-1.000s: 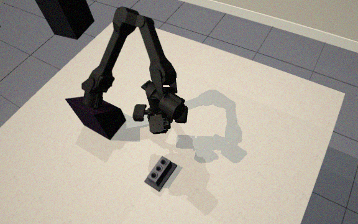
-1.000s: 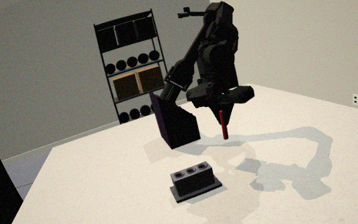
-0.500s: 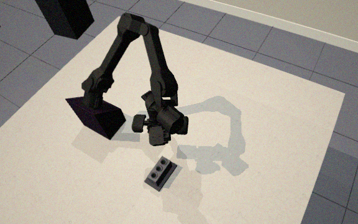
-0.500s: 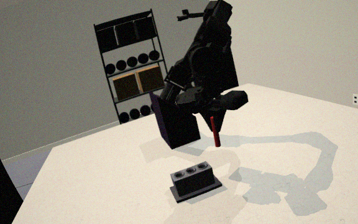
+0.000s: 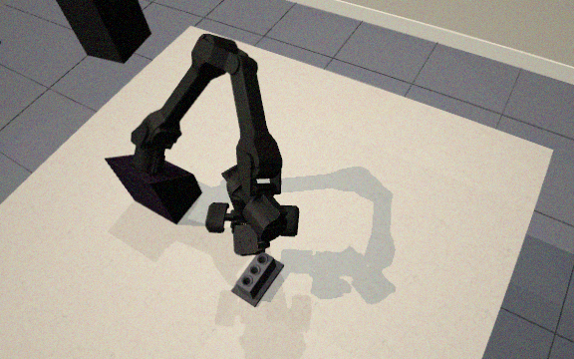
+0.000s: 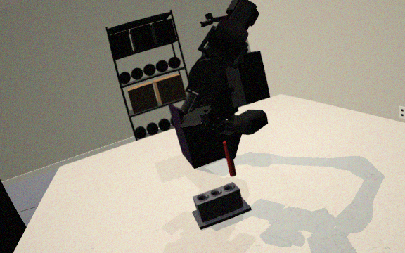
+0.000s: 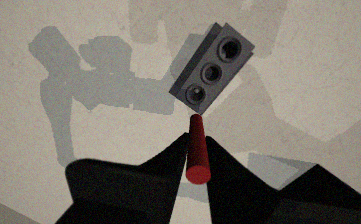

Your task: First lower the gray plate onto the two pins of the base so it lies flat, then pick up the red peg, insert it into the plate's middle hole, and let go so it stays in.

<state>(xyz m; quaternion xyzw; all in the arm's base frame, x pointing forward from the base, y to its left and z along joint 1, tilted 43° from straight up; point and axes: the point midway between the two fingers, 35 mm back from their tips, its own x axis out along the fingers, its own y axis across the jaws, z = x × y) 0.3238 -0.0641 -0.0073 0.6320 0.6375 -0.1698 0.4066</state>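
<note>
The gray plate is 7 cm below my gripper tip, 5 cm to the right of it and 1 cm ahead of it. Also, from my gripper tip: red peg (right at my gripper tip); base (11 cm below, 5 cm to the right).
</note>
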